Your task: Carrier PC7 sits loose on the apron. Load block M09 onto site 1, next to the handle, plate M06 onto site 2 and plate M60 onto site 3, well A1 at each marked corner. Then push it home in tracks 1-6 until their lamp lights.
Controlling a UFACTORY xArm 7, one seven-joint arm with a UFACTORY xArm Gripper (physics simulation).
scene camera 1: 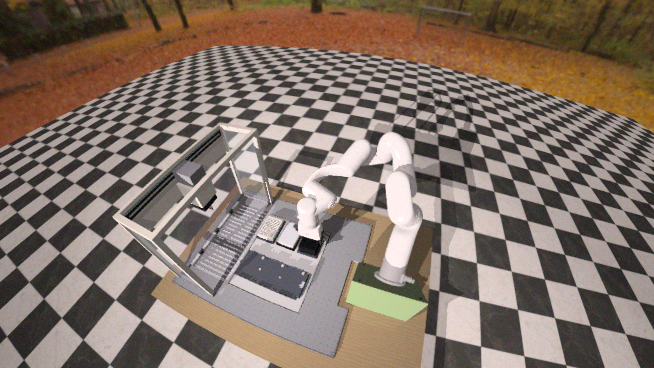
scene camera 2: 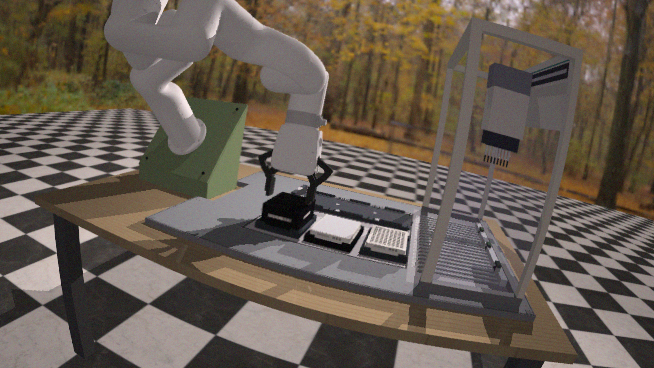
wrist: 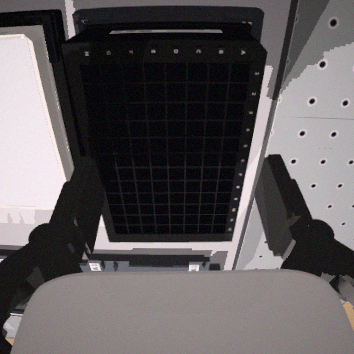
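Pixels of known places: gripper, fingertip midpoint: (scene camera 1: 312, 238) (scene camera 2: 288, 199) (wrist: 179, 174); arm's base, origin of the base link: (scene camera 1: 389, 279) (scene camera 2: 187, 137).
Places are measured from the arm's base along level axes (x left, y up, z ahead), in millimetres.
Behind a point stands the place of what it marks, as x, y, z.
A tall black block (scene camera 1: 309, 247) @[-21, -83, 377] (scene camera 2: 286, 212) @[-125, -79, 414] (wrist: 167, 145) @[-78, -73, 393], with a grid top lettered A to H, sits in a dark nest on the deck; its name is not legible. My gripper (scene camera 2: 290, 196) @[-62, -71, 385] (wrist: 179, 174) @[-62, -71, 385] is open and empty, low over the block, fingertips near its top. In the wrist view the left finger overlaps the block's left edge and the right finger stands off its right edge. A smooth white plate (scene camera 1: 288, 236) @[-33, -101, 503] (scene camera 2: 335, 229) @[-77, -100, 508] (wrist: 27, 125) @[-64, -100, 477] and a pale plate with many holes (scene camera 1: 270, 228) @[-29, -106, 611] (scene camera 2: 388, 239) @[-42, -103, 616] sit in neighbouring nests. The dark carrier (scene camera 1: 272, 275) @[169, -116, 460] (scene camera 2: 365, 209) @[182, -116, 499] lies flat on the apron, bearing no plate.
Ribbed tracks (scene camera 1: 227, 245) @[157, -123, 752] (scene camera 2: 452, 250) lie beyond the apron, inside a tall framed enclosure (scene camera 1: 162, 250) @[387, 293, 632] (scene camera 2: 452, 170) @[-190, 89, 720]. A pipetting head (scene camera 1: 190, 173) @[132, 333, 777] (scene camera 2: 505, 112) hangs above them. The green arm base (scene camera 1: 385, 300) @[100, 36, -9] (scene camera 2: 225, 150) @[20, -16, 137] stands at the table's other side.
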